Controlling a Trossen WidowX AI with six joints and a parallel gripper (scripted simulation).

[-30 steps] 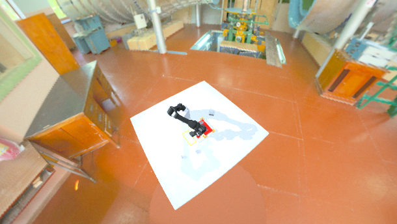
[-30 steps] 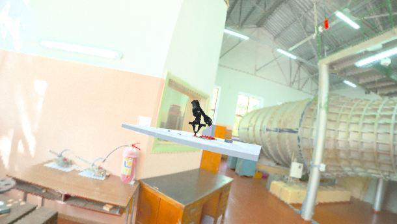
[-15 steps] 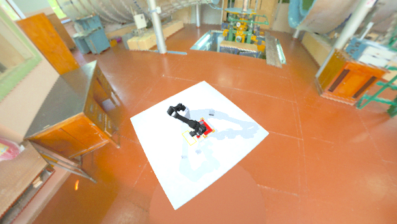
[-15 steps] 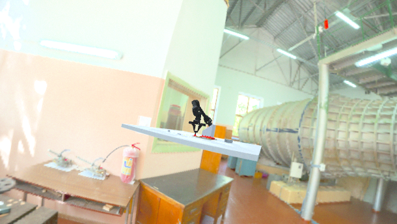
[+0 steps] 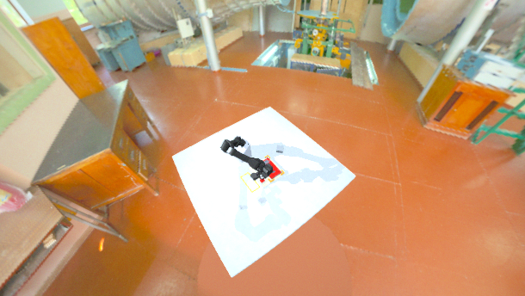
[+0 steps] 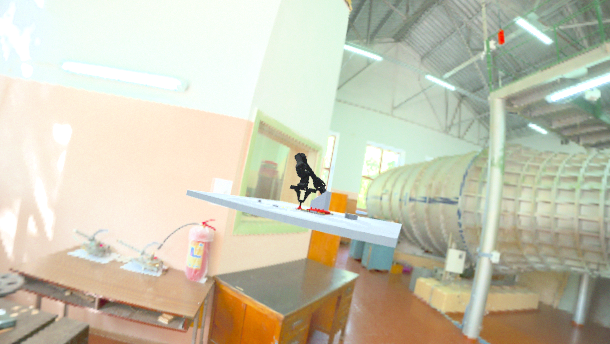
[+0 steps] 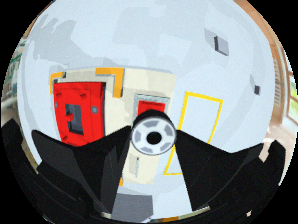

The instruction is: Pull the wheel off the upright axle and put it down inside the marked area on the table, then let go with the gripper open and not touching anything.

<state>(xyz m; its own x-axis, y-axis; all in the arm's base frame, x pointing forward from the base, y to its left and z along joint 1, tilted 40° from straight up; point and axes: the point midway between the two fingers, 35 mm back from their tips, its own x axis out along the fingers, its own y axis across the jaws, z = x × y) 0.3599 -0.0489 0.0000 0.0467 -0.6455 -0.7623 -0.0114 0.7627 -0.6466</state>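
My gripper tip is now 30 mm above the dark upright axle. The rest, counted from my gripper tip: grey wheel: right at my gripper tip.
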